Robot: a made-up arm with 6 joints.
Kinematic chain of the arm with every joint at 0, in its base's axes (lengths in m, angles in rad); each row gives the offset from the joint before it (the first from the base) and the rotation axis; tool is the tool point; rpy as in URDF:
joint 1: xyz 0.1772 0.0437 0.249 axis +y
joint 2: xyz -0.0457 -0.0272 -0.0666 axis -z
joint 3: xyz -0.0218 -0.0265 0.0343 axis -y
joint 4: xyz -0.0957 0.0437 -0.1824 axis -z
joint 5: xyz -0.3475 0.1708 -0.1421 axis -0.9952 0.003 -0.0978
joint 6: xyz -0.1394 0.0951 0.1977 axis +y
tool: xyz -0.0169 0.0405 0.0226 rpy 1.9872 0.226 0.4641
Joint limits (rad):
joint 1: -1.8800..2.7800
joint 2: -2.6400..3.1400
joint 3: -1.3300..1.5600
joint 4: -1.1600..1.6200
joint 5: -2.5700..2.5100
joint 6: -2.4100..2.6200
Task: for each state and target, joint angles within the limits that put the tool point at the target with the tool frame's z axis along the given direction. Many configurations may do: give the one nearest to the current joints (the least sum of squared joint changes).
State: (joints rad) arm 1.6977 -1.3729 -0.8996 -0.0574 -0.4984 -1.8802
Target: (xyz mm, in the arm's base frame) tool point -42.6 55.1 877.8 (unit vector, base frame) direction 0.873 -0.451 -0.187
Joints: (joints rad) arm 1.0633 -1.0600 -1.0015 0.8077 -0.2582 -2.2979
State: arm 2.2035 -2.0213 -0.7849 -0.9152 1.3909 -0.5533
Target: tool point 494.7 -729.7 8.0 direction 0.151 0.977 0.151
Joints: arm 2.1592 -1.6015 -1.0739 -0.7984 1.3914 -0.9154
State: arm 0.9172 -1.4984 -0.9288 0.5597 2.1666 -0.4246
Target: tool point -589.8 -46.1 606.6 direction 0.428 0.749 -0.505
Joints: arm 1.1475 -1.1648 -0.4595 1.3291 2.4481 -1.0127
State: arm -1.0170 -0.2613 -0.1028 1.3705 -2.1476 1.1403
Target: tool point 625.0 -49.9 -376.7 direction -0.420 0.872 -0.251
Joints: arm -1.1537 -1.1079 0.4979 0.7682 -2.5700 0.6962
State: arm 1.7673 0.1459 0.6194 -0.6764 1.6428 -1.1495
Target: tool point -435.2 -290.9 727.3 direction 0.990 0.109 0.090
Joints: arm 1.9264 -0.1767 0.8134 -1.1600 0.9168 -1.6423
